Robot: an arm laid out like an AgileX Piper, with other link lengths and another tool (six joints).
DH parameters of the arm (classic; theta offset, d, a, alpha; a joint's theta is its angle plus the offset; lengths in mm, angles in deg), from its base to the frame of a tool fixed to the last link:
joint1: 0 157.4 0 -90
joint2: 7.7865 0 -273.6 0
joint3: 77.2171 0 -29.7 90
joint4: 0 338.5 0 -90
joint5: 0 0 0 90
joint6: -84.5 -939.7 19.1 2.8
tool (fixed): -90 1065.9 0 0
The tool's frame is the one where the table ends.
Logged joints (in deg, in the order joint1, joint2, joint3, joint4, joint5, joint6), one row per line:
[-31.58, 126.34, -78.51, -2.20, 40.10, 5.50]
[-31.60, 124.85, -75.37, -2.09, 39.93, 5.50]
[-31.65, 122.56, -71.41, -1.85, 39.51, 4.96]
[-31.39, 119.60, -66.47, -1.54, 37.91, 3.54]
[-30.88, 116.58, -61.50, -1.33, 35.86, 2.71]
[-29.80, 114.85, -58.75, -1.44, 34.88, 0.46]
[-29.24, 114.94, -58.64, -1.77, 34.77, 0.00]
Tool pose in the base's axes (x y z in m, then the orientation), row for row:
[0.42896, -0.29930, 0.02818, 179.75, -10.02, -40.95]
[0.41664, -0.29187, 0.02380, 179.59, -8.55, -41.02]
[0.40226, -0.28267, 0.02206, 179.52, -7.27, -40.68]
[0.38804, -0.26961, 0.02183, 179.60, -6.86, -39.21]
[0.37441, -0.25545, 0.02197, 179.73, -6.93, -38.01]
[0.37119, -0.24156, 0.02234, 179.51, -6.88, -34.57]
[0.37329, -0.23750, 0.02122, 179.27, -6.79, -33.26]
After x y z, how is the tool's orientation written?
As angles about the fixed x, y, z axes (roll, pitch, yaw), in degrees.
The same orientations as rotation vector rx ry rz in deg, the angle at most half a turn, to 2 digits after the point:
[164.57, -61.49, 14.29]
[165.02, -61.78, 12.12]
[165.69, -61.47, 10.27]
[166.78, -59.44, 9.79]
[167.54, -57.73, 10.01]
[169.19, -52.70, 9.95]
[169.67, -50.75, 9.74]

